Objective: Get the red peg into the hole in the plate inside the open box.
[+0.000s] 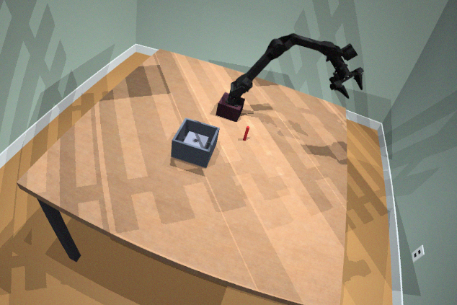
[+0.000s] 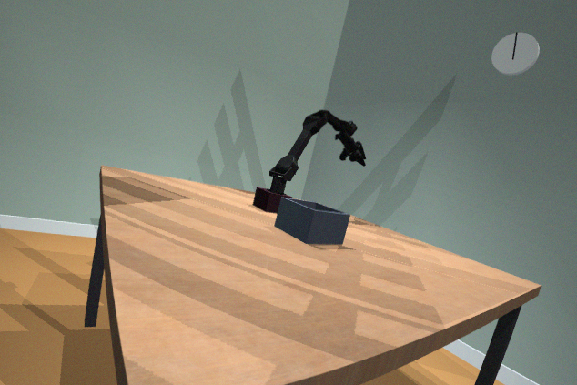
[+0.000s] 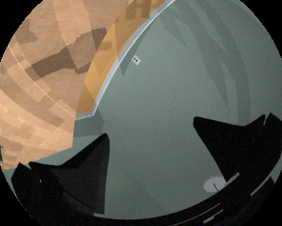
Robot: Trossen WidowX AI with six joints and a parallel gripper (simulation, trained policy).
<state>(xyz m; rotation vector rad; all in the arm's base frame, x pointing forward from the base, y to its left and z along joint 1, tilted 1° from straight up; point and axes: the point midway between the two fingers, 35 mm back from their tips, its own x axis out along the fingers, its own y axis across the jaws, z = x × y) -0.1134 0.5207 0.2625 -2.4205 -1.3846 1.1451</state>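
Right now my gripper tip is 42 cm to the left of the red peg, 27 cm above it and 25 cm short of it. Also, from my gripper tip: plate: 59 cm to the right, 44 cm ahead, 27 cm below; then box: 59 cm to the right, 44 cm ahead, 29 cm below.
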